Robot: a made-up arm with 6 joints. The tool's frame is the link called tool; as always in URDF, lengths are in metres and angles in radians. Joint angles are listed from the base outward.
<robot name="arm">
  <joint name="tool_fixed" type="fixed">
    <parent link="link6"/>
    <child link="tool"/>
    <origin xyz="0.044 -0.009 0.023" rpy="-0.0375 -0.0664 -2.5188"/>
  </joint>
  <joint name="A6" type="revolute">
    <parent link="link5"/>
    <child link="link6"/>
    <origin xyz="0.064 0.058 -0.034"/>
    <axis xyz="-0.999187 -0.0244 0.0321"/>
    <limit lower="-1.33" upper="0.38"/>
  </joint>
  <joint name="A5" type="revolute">
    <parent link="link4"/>
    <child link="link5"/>
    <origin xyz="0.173 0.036 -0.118"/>
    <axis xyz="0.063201 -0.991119 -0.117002"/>
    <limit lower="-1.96" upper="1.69"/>
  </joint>
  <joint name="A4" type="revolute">
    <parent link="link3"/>
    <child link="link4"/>
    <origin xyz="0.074 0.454 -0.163"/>
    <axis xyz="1 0 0"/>
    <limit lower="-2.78" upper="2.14"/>
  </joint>
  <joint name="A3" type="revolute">
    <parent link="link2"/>
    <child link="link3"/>
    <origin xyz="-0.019 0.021 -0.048"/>
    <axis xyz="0 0 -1"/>
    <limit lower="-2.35" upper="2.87"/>
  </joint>
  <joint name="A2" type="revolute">
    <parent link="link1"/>
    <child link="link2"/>
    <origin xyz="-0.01 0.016 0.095"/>
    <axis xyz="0 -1 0"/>
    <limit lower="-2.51" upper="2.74"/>
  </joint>
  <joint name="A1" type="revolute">
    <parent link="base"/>
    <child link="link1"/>
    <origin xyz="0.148 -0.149 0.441"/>
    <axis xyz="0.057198 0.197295 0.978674"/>
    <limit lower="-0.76" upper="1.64"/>
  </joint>
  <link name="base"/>
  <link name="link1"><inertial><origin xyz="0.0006 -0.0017 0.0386"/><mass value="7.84"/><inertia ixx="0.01" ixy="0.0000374" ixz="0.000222" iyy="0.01" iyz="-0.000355" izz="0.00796"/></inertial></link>
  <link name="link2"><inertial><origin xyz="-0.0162 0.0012 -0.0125"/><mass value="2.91"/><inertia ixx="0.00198" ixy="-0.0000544" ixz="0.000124" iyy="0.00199" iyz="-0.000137" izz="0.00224"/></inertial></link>
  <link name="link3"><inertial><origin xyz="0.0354 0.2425 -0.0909"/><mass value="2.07"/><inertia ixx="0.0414" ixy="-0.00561" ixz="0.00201" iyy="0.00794" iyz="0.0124" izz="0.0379"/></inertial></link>
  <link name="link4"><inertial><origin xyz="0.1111 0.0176 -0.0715"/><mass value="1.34"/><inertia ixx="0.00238" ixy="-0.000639" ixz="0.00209" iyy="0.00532" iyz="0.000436" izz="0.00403"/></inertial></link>
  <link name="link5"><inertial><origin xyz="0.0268 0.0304 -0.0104"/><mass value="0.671"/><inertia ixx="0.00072" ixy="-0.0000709" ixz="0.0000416" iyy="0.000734" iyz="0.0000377" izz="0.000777"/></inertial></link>
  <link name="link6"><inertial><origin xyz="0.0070 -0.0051 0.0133"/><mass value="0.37"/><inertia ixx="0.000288" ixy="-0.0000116" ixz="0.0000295" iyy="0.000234" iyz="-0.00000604" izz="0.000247"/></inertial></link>
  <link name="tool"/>
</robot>
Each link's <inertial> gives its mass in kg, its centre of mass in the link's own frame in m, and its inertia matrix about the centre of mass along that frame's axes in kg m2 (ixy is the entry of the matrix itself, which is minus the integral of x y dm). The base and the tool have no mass. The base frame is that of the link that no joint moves.
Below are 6 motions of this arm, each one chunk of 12 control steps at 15 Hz.
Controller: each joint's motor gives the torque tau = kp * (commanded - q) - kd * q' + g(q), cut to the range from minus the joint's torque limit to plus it. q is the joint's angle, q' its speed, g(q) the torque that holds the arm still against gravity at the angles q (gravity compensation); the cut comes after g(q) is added. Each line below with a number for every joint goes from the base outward.
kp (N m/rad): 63 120 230 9 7.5 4.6
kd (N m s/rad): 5 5.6 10 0.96 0.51 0.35
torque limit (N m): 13 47 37 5.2 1 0.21
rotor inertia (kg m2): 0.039 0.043 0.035 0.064 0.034 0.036
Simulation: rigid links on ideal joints. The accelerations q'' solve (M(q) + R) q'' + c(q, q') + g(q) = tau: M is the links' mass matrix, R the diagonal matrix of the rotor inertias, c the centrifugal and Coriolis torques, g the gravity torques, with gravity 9.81 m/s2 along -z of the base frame. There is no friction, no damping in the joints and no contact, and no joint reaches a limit. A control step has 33 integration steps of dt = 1/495 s. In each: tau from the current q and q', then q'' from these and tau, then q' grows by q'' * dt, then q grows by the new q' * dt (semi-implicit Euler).
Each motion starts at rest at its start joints. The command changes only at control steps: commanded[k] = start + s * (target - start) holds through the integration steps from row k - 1 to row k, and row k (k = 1, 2, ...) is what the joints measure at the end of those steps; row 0 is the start. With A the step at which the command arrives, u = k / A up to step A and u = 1 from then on. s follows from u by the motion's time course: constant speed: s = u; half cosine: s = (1 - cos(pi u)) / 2; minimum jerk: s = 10 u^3 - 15 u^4 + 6 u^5; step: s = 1 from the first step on.
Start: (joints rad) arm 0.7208 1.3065 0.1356 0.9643 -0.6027 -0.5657
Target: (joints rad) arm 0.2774 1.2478 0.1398 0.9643 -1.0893 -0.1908
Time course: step
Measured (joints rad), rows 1 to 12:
1: 0.6781 1.2955 0.1286 1.0199 -0.6876 -0.5523
2: 0.5674 1.2760 0.1160 1.1077 -0.9138 -0.5141
3: 0.4370 1.2480 0.1160 1.1330 -1.1305 -0.4542
4: 0.3201 1.2310 0.1266 1.0716 -1.2952 -0.3747
5: 0.2314 1.2267 0.1414 0.9659 -1.3959 -0.2789
6: 0.1749 1.2289 0.1537 0.8666 -1.4213 -0.1956
7: 0.1500 1.2327 0.1595 0.8028 -1.3661 -0.1451
8: 0.1528 1.2358 0.1583 0.7815 -1.2342 -0.1278
9: 0.1764 1.2386 0.1530 0.7969 -1.0990 -0.1412
10: 0.2117 1.2424 0.1466 0.8383 -1.0374 -0.1687
11: 0.2501 1.2464 0.1405 0.8922 -1.0411 -0.1921
12: 0.2846 1.2495 0.1354 0.9461 -1.0703 -0.2035

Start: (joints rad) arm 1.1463 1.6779 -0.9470 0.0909 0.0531 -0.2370
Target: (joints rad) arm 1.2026 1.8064 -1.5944 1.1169 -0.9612 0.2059
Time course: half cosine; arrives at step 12
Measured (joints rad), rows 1 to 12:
1: 1.1492 1.6826 -0.9529 0.0923 0.0477 -0.2354
2: 1.1570 1.6948 -0.9742 0.1018 0.0241 -0.2276
3: 1.1673 1.7098 -1.0157 0.1307 -0.0295 -0.2080
4: 1.1776 1.7234 -1.0776 0.1898 -0.1166 -0.1737
5: 1.1861 1.7341 -1.1557 0.2846 -0.2321 -0.1253
6: 1.1915 1.7428 -1.2436 0.4128 -0.3663 -0.0663
7: 1.1936 1.7507 -1.3343 0.5636 -0.5083 -0.0021
8: 1.1922 1.7584 -1.4209 0.7212 -0.6474 0.0616
9: 1.1876 1.7663 -1.4974 0.8696 -0.7740 0.1195
10: 1.1803 1.7746 -1.5581 0.9954 -0.8794 0.1672
11: 1.1716 1.7832 -1.5987 1.0894 -0.9562 0.2017
12: 1.1630 1.7910 -1.6160 1.1456 -0.9986 0.2210

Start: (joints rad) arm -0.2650 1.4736 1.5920 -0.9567 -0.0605 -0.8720
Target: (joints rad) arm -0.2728 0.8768 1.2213 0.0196 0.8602 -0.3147
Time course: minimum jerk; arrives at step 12
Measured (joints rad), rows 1 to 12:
1: -0.2662 1.4721 1.5907 -0.9560 -0.0589 -0.8714
2: -0.2730 1.4621 1.5821 -0.9502 -0.0466 -0.8664
3: -0.2861 1.4353 1.5613 -0.9297 -0.0078 -0.8500
4: -0.3014 1.3865 1.5265 -0.8818 0.0696 -0.8180
5: -0.3133 1.3150 1.4798 -0.7959 0.1854 -0.7675
6: -0.3175 1.2248 1.4255 -0.6680 0.3282 -0.6975
7: -0.3123 1.1239 1.3687 -0.5068 0.4782 -0.6089
8: -0.2974 1.0236 1.3146 -0.3348 0.6151 -0.5076
9: -0.2745 0.9363 1.2680 -0.1816 0.7250 -0.4109
10: -0.2463 0.8726 1.2331 -0.0707 0.8024 -0.3360
11: -0.2183 0.8385 1.2120 -0.0094 0.8472 -0.2908
12: -0.1981 0.8325 1.2032 0.0122 0.8642 -0.2758

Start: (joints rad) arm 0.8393 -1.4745 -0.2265 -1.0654 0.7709 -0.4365
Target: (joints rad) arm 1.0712 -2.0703 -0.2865 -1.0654 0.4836 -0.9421
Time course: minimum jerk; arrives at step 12
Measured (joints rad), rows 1 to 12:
1: 0.8392 -1.4762 -0.2262 -1.0657 0.7704 -0.4371
2: 0.8386 -1.4872 -0.2250 -1.0674 0.7666 -0.4419
3: 0.8389 -1.5166 -0.2247 -1.0719 0.7548 -0.4576
4: 0.8441 -1.5697 -0.2280 -1.0783 0.7322 -0.4910
5: 0.8599 -1.6460 -0.2364 -1.0831 0.6994 -0.5443
6: 0.8906 -1.7392 -0.2494 -1.0818 0.6592 -0.6160
7: 0.9363 -1.8389 -0.2645 -1.0723 0.6146 -0.7000
8: 0.9910 -1.9321 -0.2785 -1.0562 0.5688 -0.7860
9: 1.0443 -2.0069 -0.2886 -1.0395 0.5251 -0.8628
10: 1.0858 -2.0554 -0.2933 -1.0285 0.4889 -0.9223
11: 1.1094 -2.0769 -0.2932 -1.0267 0.4656 -0.9602
12: 1.1154 -2.0782 -0.2897 -1.0336 0.4579 -0.9759

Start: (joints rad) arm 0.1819 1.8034 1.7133 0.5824 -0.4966 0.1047
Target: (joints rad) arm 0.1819 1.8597 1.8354 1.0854 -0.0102 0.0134
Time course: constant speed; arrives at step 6
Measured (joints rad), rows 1 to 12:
1: 0.1894 1.8083 1.7218 0.5980 -0.4749 0.1012
2: 0.1956 1.8137 1.7416 0.6397 -0.4148 0.0910
3: 0.1977 1.8198 1.7676 0.7040 -0.3258 0.0752
4: 0.1967 1.8283 1.7936 0.7841 -0.2266 0.0567
5: 0.1937 1.8397 1.8160 0.8741 -0.1314 0.0382
6: 0.1892 1.8532 1.8350 0.9692 -0.0455 0.0212
7: 0.1783 1.8618 1.8451 1.0525 0.0115 0.0094
8: 0.1685 1.8681 1.8443 1.1092 0.0278 0.0053
9: 0.1624 1.8724 1.8378 1.1372 0.0170 0.0071
10: 0.1602 1.8739 1.8322 1.1426 -0.0017 0.0111
11: 0.1617 1.8723 1.8305 1.1344 -0.0150 0.0146
12: 0.1665 1.8683 1.8320 1.1207 -0.0190 0.0163

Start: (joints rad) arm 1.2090 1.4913 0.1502 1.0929 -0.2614 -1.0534
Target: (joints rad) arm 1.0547 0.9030 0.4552 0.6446 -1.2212 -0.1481
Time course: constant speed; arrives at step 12
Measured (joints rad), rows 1 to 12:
1: 1.2207 1.4581 0.1686 1.0979 -0.2898 -1.0404
2: 1.2261 1.4155 0.1935 1.0968 -0.3559 -1.0027
3: 1.2202 1.3692 0.2196 1.0826 -0.4435 -0.9405
4: 1.2046 1.3194 0.2455 1.0528 -0.5350 -0.8553
5: 1.1826 1.2667 0.2710 1.0085 -0.6221 -0.7552
6: 1.1578 1.2131 0.2966 0.9538 -0.7039 -0.6542
7: 1.1330 1.1601 0.3228 0.8946 -0.7827 -0.5630
8: 1.1100 1.1087 0.3495 0.8368 -0.8605 -0.4832
9: 1.0899 1.0590 0.3762 0.7846 -0.9384 -0.4112
10: 1.0730 1.0104 0.4025 0.7396 -1.0168 -0.3419
11: 1.0591 0.9624 0.4282 0.7013 -1.0958 -0.2717
12: 1.0477 0.9145 0.4532 0.6679 -1.1755 -0.1990

